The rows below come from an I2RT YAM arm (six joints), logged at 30 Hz.
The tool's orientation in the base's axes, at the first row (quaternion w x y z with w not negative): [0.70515, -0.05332, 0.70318, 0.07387]
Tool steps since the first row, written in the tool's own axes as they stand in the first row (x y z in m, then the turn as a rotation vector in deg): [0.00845, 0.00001, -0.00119, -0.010, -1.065, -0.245]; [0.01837, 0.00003, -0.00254, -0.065, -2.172, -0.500]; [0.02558, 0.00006, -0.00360, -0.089, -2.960, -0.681]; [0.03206, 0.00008, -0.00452, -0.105, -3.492, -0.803]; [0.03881, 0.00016, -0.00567, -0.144, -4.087, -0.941]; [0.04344, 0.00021, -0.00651, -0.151, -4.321, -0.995]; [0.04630, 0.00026, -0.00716, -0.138, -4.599, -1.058]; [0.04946, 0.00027, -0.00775, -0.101, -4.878, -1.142]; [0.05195, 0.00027, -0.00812, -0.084, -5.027, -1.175]
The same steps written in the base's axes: [-0.00117, 0.00004, -0.00845, -0.050, -1.091, -0.022]; [-0.00250, 0.00011, -0.01837, -0.103, -2.227, 0.000]; [-0.00355, 0.00016, -0.02559, -0.140, -3.035, 0.000]; [-0.00446, 0.00021, -0.03207, -0.164, -3.581, 0.000]; [-0.00560, 0.00027, -0.03882, -0.194, -4.192, 0.022]; [-0.00644, 0.00031, -0.04345, -0.205, -4.432, 0.022]; [-0.00708, 0.00033, -0.04631, -0.217, -4.716, 0.000]; [-0.00767, 0.00032, -0.04947, -0.250, -5.004, -0.045]; [-0.00803, 0.00033, -0.05196, -0.255, -5.156, -0.067]
